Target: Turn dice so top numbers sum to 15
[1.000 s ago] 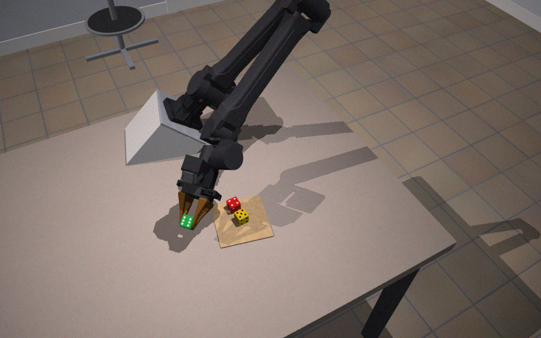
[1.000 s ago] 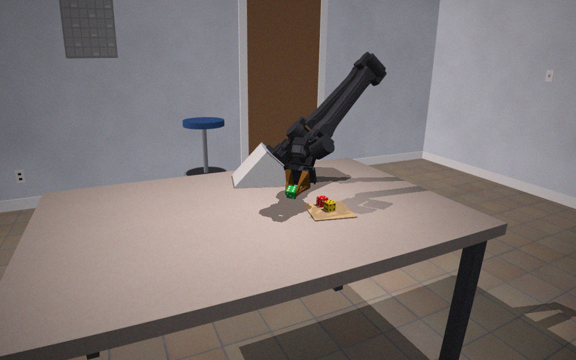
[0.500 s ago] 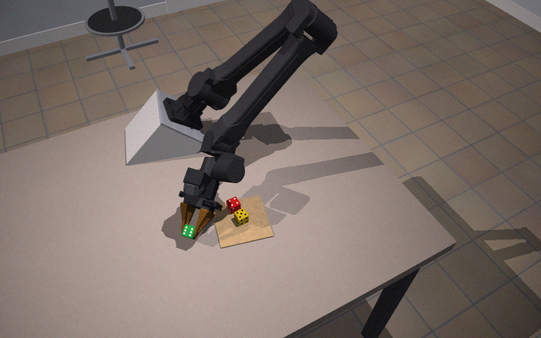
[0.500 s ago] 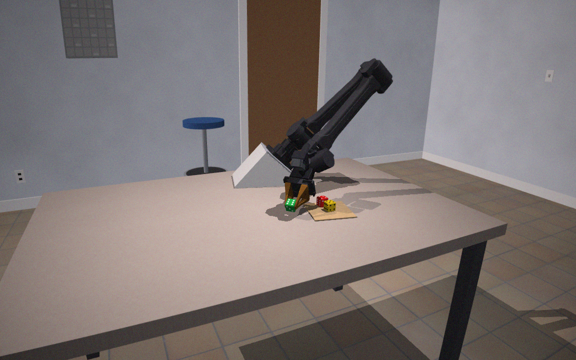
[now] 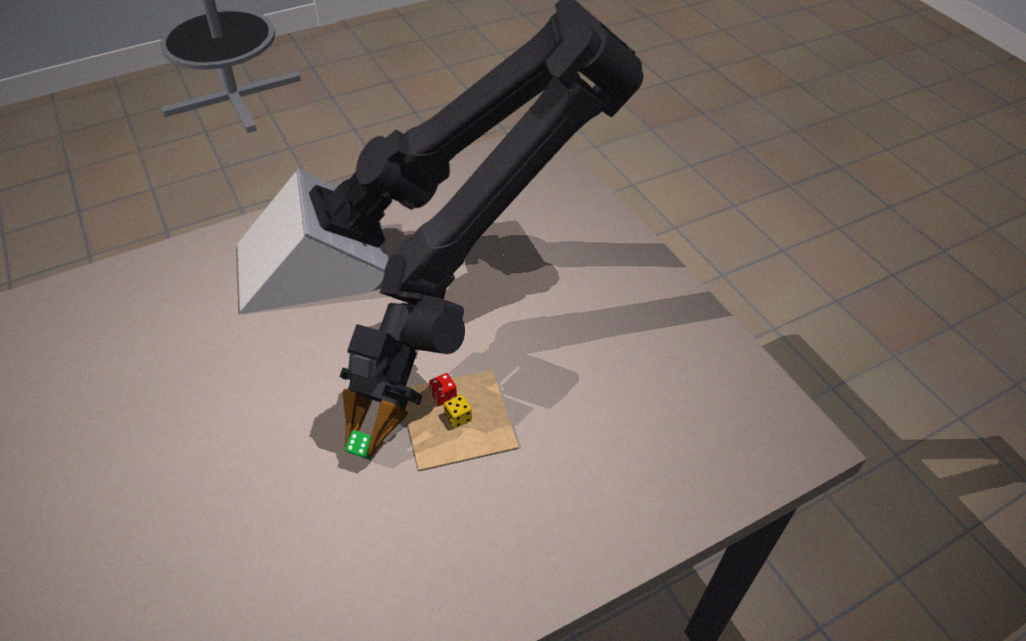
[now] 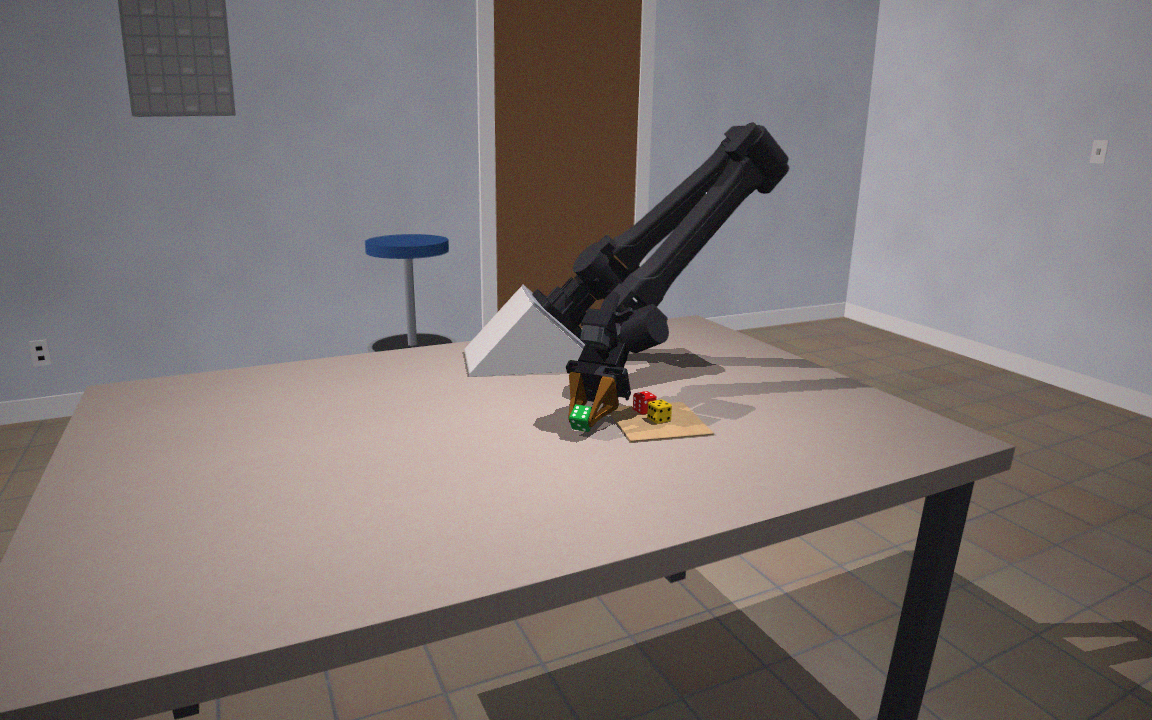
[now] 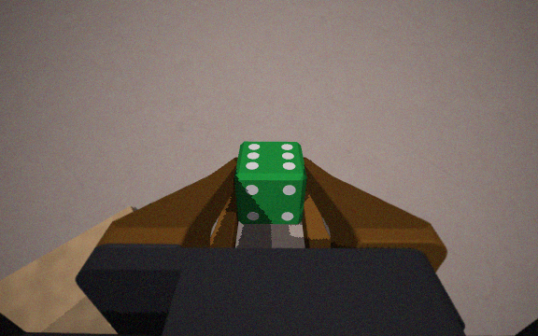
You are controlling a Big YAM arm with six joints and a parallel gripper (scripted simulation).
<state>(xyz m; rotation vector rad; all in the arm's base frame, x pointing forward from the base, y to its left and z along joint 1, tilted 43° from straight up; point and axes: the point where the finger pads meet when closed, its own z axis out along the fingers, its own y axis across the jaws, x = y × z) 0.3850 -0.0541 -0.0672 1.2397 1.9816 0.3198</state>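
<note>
My gripper is now right at the green die. The rest, counted from my hand: yellow die 1 cm behind, 14 cm to the left, 1 cm below; then tan mat 1 cm behind, 14 cm to the left, 3 cm below; then red die 6 cm behind, 14 cm to the left, 1 cm below.
</note>
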